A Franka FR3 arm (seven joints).
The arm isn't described. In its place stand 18 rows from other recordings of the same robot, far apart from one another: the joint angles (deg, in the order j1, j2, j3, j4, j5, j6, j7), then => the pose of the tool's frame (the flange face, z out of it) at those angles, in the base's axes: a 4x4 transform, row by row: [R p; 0 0 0 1], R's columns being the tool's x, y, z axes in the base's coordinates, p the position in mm.
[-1.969, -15.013, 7.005, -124.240, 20.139, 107.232, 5.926] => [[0.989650, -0.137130, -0.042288, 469.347], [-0.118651, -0.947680, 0.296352, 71.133], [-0.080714, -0.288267, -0.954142, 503.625], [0, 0, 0, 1]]
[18.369, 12.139, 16.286, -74.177, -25.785, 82.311, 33.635] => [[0.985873, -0.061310, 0.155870, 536.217], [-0.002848, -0.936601, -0.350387, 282.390], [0.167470, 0.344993, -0.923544, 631.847], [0, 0, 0, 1]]
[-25.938, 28.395, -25.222, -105.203, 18.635, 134.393, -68.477] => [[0.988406, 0.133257, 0.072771, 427.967], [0.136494, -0.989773, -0.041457, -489.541], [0.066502, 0.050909, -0.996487, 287.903], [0, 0, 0, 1]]
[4.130, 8.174, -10.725, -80.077, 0.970, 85.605, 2.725] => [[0.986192, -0.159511, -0.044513, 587.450], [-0.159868, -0.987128, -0.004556, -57.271], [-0.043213, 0.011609, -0.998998, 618.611], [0, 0, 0, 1]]
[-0.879, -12.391, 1.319, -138.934, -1.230, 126.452, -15.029] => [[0.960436, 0.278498, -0.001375, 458.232], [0.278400, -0.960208, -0.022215, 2.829], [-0.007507, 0.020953, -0.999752, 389.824], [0, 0, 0, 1]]
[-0.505, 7.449, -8.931, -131.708, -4.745, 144.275, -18.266] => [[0.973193, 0.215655, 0.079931, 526.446], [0.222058, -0.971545, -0.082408, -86.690], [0.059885, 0.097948, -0.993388, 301.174], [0, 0, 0, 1]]
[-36.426, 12.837, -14.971, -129.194, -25.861, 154.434, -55.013] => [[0.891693, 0.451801, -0.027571, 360.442], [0.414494, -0.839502, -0.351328, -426.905], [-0.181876, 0.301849, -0.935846, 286.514], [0, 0, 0, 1]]
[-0.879, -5.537, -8.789, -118.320, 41.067, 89.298, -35.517] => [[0.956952, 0.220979, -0.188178, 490.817], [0.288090, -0.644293, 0.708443, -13.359], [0.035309, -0.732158, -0.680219, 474.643], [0, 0, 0, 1]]
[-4.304, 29.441, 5.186, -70.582, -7.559, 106.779, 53.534] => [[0.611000, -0.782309, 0.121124, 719.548], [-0.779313, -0.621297, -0.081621, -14.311], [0.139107, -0.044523, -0.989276, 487.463], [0, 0, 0, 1]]
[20.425, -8.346, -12.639, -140.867, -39.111, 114.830, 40.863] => [[0.984743, -0.147503, -0.092327, 436.095], [-0.173792, -0.806693, -0.564838, 22.160], [0.008836, 0.572266, -0.820020, 337.433], [0, 0, 0, 1]]
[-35.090, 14.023, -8.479, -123.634, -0.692, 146.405, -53.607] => [[0.979285, 0.184367, 0.083722, 420.980], [0.194551, -0.971328, -0.136646, -398.351], [0.056128, 0.150104, -0.987076, 300.470], [0, 0, 0, 1]]
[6.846, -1.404, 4.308, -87.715, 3.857, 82.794, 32.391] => [[0.931193, -0.357152, -0.072949, 522.185], [-0.354087, -0.933778, 0.051770, 111.570], [-0.086608, -0.022377, -0.995991, 645.979], [0, 0, 0, 1]]
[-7.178, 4.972, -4.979, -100.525, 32.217, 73.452, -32.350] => [[0.906247, 0.197824, -0.373606, 527.515], [0.398277, -0.695842, 0.597645, -42.581], [-0.141742, -0.690413, -0.709393, 498.764], [0, 0, 0, 1]]
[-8.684, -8.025, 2.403, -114.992, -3.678, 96.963, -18.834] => [[0.956400, 0.230144, -0.179816, 493.521], [0.224772, -0.973129, -0.049984, -59.685], [-0.186488, 0.007387, -0.982430, 503.773], [0, 0, 0, 1]]
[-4.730, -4.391, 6.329, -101.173, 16.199, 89.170, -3.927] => [[0.988856, 0.061357, -0.135642, 521.703], [0.096153, -0.958814, 0.267263, 46.671], [-0.113657, -0.277327, -0.954029, 577.012], [0, 0, 0, 1]]
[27.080, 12.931, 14.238, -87.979, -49.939, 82.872, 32.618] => [[0.954286, 0.047111, 0.295158, 520.029], [0.250521, -0.664679, -0.703876, 317.491], [0.163025, 0.745642, -0.646096, 541.622], [0, 0, 0, 1]]
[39.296, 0.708, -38.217, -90.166, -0.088, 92.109, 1.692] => [[0.999646, -0.010634, 0.024370, 560.999], [-0.010424, -0.999908, -0.008719, 12.630], [0.024460, 0.008461, -0.999665, 620.991], [0, 0, 0, 1]]
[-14.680, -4.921, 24.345, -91.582, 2.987, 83.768, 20.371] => [[0.981103, -0.183922, -0.060071, 508.415], [-0.183861, -0.982930, 0.006604, 103.156], [-0.060260, 0.004566, -0.998172, 644.148], [0, 0, 0, 1]]
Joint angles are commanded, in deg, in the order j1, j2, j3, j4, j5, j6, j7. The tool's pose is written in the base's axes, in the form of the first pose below.
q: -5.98 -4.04 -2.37 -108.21 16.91 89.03 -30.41
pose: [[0.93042, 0.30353, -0.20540, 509.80], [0.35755, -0.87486, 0.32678, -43.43], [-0.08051, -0.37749, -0.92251, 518.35], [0, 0, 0, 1]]
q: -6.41 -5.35 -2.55 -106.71 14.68 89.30 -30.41
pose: [[0.93476, 0.31715, -0.16010, 507.74], [0.35142, -0.89156, 0.28571, -53.10], [-0.05213, -0.32333, -0.94485, 541.06], [0, 0, 0, 1]]
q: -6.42 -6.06 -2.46 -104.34 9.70 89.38 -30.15
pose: [[0.93273, 0.33847, -0.12427, 507.72], [0.35739, -0.91351, 0.19437, -61.85], [-0.04774, -0.22571, -0.97302, 564.52], [0, 0, 0, 1]]
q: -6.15 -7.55 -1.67 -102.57 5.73 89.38 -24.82
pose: [[0.95539, 0.28349, -0.08291, 503.76], [0.29178, -0.94943, 0.11596, -59.18], [-0.04585, -0.13498, -0.98979, 591.10], [0, 0, 0, 1]]
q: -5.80 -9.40 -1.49 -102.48 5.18 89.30 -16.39
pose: [[0.98665, 0.15387, -0.05327, 495.53], [0.15866, -0.98204, 0.10206, -54.56], [-0.03661, -0.10915, -0.99335, 607.86], [0, 0, 0, 1]]
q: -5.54 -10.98 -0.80 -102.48 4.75 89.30 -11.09
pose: [[0.99628, 0.08123, -0.02867, 488.59], [0.08348, -0.99251, 0.08915, -45.93], [-0.02121, -0.09121, -0.99561, 621.43], [0, 0, 0, 1]]
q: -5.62 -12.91 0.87 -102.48 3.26 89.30 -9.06
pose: [[0.99716, 0.07531, -0.00028, 479.62], [0.07522, -0.99572, 0.05369, -32.83], [0.00376, -0.05355, -0.99856, 637.55], [0, 0, 0, 1]]
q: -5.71 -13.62 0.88 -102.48 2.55 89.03 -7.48
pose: [[0.99889, 0.04675, 0.00637, 475.17], [0.04646, -0.99810, 0.04048, -34.39], [0.00825, -0.04014, -0.99916, 643.00], [0, 0, 0, 1]]
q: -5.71 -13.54 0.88 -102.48 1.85 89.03 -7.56
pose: [[0.99885, 0.04783, 0.00396, 475.49], [0.04770, -0.99846, 0.02845, -35.75], [0.00531, -0.02823, -0.99959, 642.29], [0, 0, 0, 1]]
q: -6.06 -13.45 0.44 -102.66 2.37 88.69 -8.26
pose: [[0.99891, 0.04649, -0.00517, 474.78], [0.04667, -0.99810, 0.04026, -41.74], [-0.00329, -0.04046, -0.99918, 639.60], [0, 0, 0, 1]]
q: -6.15 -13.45 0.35 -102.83 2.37 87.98 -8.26
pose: [[0.99886, 0.04325, -0.02028, 473.24], [0.04408, -0.99814, 0.04218, -43.14], [-0.01842, -0.04302, -0.99890, 637.14], [0, 0, 0, 1]]
